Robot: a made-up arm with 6 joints.
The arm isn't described. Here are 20 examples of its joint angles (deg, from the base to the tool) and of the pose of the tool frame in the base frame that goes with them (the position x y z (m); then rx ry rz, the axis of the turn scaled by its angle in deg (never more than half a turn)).
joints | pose
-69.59 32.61 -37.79 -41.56 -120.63 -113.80 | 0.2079 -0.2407 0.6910 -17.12 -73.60 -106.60
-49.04 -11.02 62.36 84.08 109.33 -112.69 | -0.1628 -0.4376 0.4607 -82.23 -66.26 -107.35
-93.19 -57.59 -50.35 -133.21 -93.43 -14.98 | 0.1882 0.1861 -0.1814 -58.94 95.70 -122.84
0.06 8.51 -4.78 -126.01 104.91 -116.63 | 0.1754 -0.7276 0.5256 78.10 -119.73 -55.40
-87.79 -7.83 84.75 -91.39 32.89 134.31 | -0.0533 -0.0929 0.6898 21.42 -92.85 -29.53
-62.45 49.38 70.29 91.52 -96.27 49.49 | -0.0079 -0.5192 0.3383 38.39 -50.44 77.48
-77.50 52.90 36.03 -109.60 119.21 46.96 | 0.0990 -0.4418 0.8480 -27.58 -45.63 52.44
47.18 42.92 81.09 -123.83 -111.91 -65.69 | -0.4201 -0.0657 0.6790 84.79 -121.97 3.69
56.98 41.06 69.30 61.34 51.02 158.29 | -0.4887 0.1243 0.3548 -50.62 -71.49 94.64
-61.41 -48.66 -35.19 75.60 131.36 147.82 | 0.3601 -0.5138 -0.0064 -87.20 99.71 -44.47
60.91 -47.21 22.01 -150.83 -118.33 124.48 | -0.5281 -0.7014 0.1049 81.91 -33.19 4.86
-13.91 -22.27 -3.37 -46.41 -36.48 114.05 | 0.0819 -0.6040 0.4492 37.64 -7.64 -100.02
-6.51 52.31 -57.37 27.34 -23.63 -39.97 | 0.0291 -0.5856 0.6312 -39.67 -16.12 104.74
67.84 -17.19 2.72 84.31 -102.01 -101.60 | -0.6857 -0.3163 0.1891 -11.08 49.33 70.89
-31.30 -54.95 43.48 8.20 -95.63 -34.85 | 0.0168 -0.3405 0.3873 58.59 98.14 12.41
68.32 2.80 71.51 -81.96 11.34 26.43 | -0.3716 -0.1347 0.7090 15.39 -1.49 -166.80
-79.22 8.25 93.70 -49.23 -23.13 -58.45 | -0.1846 -0.1474 0.5491 -3.19 47.62 17.27
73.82 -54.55 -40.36 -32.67 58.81 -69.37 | -0.6795 -0.5573 -0.0296 22.07 70.11 27.13
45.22 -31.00 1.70 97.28 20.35 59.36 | -0.6458 -0.6180 0.2418 -1.40 -94.65 23.04
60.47 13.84 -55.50 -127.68 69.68 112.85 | -0.2786 -0.8493 0.4326 34.94 -8.83 -59.38
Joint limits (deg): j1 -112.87..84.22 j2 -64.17..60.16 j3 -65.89..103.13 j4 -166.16..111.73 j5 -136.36..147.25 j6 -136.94..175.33
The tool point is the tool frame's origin. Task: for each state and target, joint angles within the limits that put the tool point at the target. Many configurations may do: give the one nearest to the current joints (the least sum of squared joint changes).
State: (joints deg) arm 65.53 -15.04 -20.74 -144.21 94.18 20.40
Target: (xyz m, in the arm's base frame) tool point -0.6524 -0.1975 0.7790
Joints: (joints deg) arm 84.12 15.73 40.57 -111.72 88.50 17.54
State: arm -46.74 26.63 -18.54 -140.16 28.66 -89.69
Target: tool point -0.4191 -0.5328 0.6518
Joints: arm -9.95 60.16 34.97 -130.69 15.21 -94.31
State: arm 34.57 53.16 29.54 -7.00 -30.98 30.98
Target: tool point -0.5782 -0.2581 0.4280
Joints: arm 16.74 53.27 40.21 -0.94 -42.15 31.62
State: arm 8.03 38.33 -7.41 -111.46 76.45 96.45
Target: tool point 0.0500 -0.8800 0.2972
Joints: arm 21.60 -7.94 -25.94 -124.69 71.28 97.72
